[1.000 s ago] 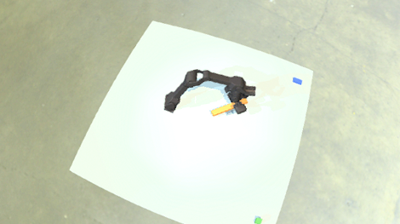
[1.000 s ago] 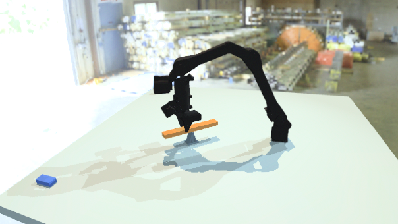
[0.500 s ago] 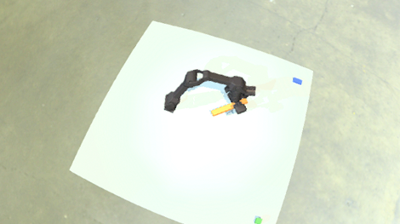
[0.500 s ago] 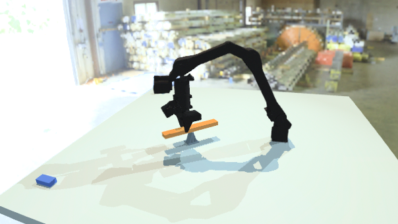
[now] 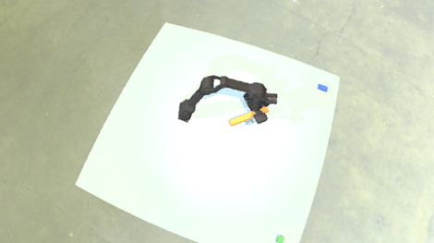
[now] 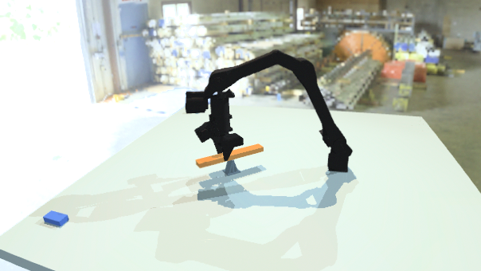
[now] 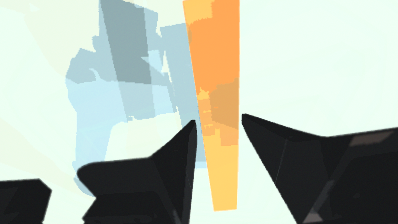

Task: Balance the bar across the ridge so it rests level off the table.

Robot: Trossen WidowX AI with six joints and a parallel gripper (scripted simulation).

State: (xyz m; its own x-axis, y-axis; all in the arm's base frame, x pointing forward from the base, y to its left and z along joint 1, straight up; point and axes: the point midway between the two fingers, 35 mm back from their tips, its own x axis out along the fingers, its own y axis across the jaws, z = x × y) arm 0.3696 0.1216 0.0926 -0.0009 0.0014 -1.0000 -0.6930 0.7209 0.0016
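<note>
Right now my gripper tip is 20 mm past the orange bar and 20 mm to the left of it. From my gripper tip the other things lie so: blue block (370 mm ahead, 380 mm to the left, 50 mm below); then green block (370 mm ahead, 620 mm to the right, 40 mm below).
</note>
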